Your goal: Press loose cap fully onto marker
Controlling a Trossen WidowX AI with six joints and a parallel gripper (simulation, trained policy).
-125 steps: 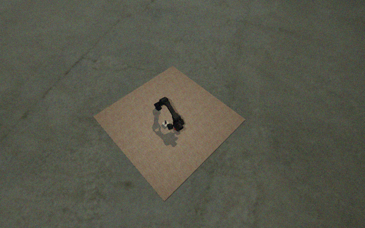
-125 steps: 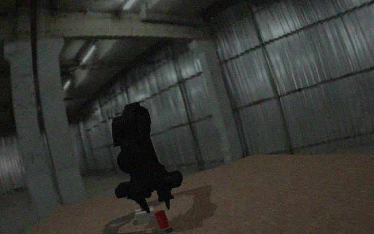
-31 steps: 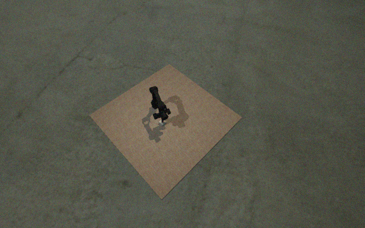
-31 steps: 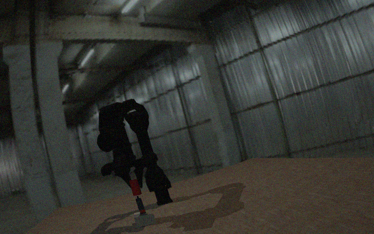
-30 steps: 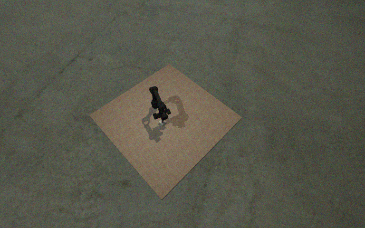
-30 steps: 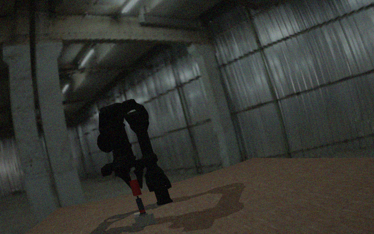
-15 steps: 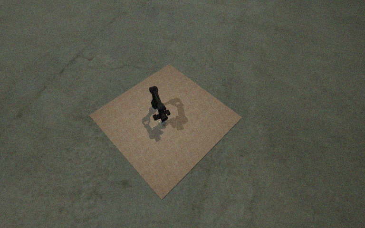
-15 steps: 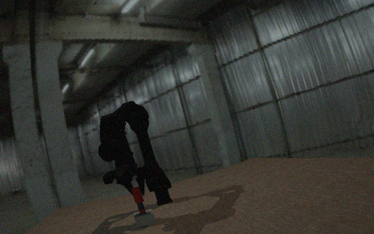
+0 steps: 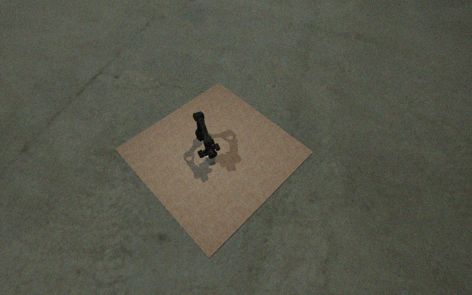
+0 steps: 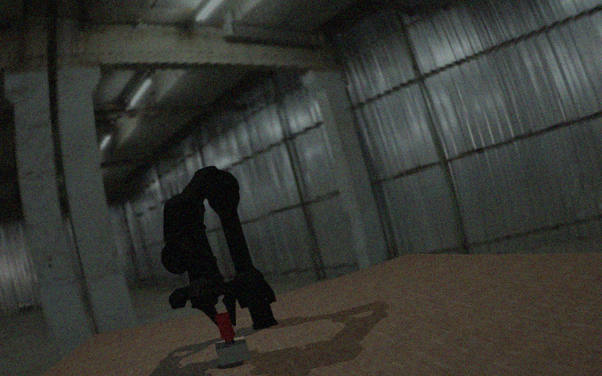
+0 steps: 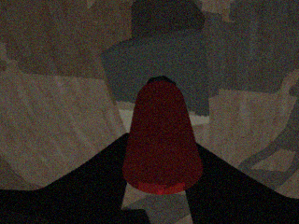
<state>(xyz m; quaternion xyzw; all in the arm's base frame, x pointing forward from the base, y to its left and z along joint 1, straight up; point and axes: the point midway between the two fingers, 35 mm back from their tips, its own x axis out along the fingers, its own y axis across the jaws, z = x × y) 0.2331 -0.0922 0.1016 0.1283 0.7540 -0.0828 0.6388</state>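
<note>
The red cap is 10 mm ahead of my gripper tip and 10 mm above it. Also, from my gripper tip: holder block 50 mm below, 20 mm ahead, 10 mm to the right.
</note>
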